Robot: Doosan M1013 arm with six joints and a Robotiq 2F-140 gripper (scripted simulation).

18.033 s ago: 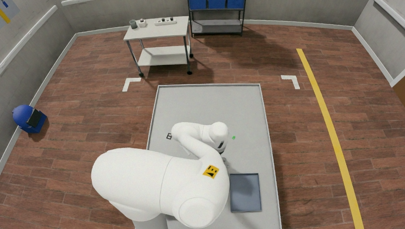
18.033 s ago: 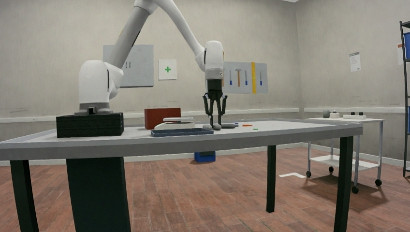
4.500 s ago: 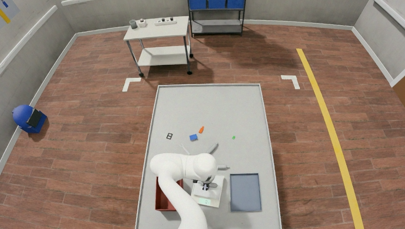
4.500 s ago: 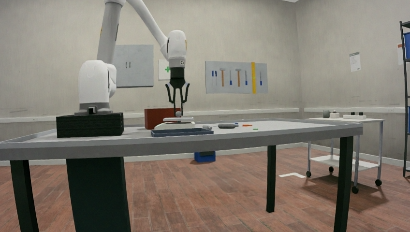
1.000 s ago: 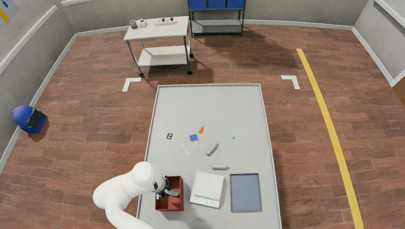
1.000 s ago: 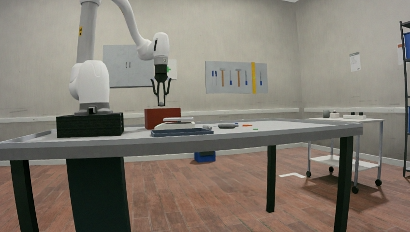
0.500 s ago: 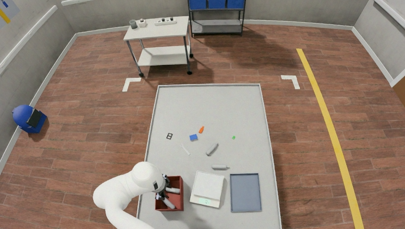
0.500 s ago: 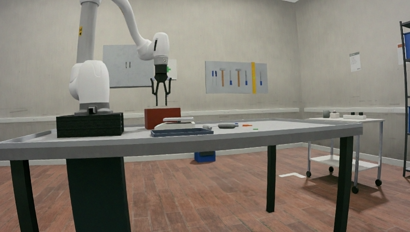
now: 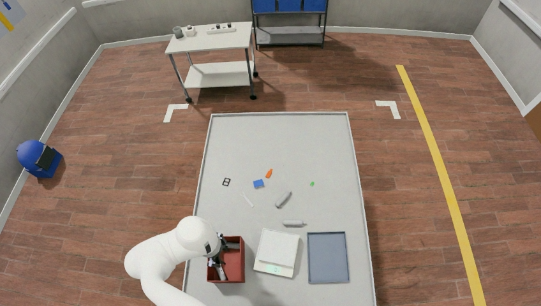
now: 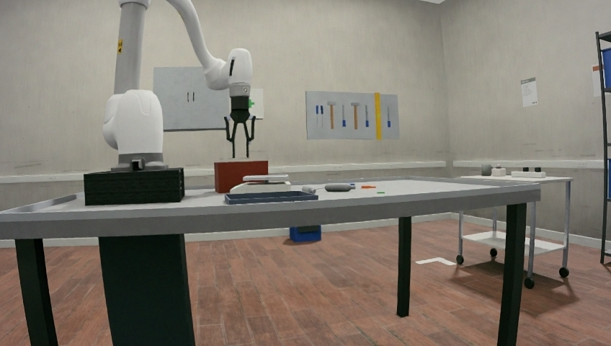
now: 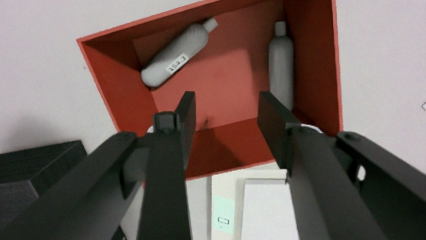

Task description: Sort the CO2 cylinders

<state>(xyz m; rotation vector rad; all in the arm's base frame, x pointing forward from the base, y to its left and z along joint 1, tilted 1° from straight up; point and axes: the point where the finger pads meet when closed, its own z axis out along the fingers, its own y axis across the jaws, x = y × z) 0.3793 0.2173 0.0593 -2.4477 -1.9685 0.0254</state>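
My hand is 6 cm short of the scale platform, 23 cm to the left of it and 11 cm above it. The rest, counted from my hand: white tool (33 cm ahead, 6 cm to the right, 17 cm below); then scale (5 cm ahead, 23 cm to the right, 13 cm below); then red scrap bin (1 cm to the left, 13 cm below).
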